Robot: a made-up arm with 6 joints.
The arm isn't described. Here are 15 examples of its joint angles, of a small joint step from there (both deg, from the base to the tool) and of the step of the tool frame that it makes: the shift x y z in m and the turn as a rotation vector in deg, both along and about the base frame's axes.
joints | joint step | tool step
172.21 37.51 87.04 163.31 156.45 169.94 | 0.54 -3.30 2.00 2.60 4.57 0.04 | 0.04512 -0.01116 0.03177 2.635 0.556 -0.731
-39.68 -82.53 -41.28 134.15 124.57 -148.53 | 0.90 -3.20 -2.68 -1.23 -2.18 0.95 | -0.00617 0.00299 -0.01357 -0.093 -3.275 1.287
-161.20 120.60 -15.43 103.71 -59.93 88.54 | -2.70 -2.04 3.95 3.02 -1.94 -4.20 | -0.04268 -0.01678 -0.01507 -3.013 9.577 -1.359
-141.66 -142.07 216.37 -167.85 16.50 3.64 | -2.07 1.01 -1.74 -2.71 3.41 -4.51 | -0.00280 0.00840 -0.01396 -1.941 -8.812 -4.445
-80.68 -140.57 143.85 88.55 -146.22 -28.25 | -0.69 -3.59 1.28 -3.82 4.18 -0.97 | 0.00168 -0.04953 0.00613 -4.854 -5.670 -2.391
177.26 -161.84 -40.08 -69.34 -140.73 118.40 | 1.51 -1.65 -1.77 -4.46 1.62 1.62 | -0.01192 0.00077 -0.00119 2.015 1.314 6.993
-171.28 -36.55 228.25 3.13 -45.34 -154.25 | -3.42 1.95 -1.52 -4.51 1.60 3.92 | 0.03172 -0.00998 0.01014 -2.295 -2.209 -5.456
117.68 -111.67 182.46 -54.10 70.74 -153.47 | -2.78 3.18 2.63 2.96 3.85 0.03 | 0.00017 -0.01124 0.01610 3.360 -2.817 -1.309
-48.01 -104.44 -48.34 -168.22 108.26 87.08 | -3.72 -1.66 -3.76 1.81 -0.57 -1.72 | 0.01575 -0.01691 -0.02014 0.819 0.867 -6.481
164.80 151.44 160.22 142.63 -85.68 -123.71 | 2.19 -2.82 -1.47 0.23 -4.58 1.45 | -0.01293 -0.02009 0.01752 0.647 4.082 -1.730
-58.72 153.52 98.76 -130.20 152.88 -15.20 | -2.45 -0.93 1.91 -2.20 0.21 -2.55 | 0.00326 -0.03092 0.01422 -3.484 -1.111 -2.942
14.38 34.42 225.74 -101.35 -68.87 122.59 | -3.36 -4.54 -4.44 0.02 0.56 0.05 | -0.02300 0.01225 0.01226 -0.063 -0.051 -2.805
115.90 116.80 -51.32 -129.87 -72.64 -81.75 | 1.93 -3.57 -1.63 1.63 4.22 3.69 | 0.00362 0.00980 0.00373 1.059 2.298 7.898
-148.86 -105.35 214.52 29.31 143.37 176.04 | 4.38 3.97 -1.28 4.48 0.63 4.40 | 0.02117 0.00438 -0.00778 3.487 -1.717 3.624
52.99 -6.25 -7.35 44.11 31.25 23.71 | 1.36 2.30 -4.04 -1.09 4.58 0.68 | 0.00274 0.01871 -0.04988 -1.789 2.229 4.197
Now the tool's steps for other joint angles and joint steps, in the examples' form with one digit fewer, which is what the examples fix.
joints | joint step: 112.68 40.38 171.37 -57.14 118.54 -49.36 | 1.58 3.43 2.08 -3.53 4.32 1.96
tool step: -0.0140 0.0225 -0.0052 -0.74 0.29 7.99
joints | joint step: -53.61 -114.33 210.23 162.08 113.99 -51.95 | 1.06 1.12 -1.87 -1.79 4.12 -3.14
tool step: -0.0085 0.0127 -0.0119 5.95 5.07 -0.26
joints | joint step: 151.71 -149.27 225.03 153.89 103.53 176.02 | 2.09 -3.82 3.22 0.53 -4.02 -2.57
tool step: 0.0006 -0.0115 0.0402 4.16 8.60 -2.06
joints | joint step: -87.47 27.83 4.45 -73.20 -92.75 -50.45 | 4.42 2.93 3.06 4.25 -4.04 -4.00
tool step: 0.0361 -0.0144 -0.0050 4.67 3.61 8.55
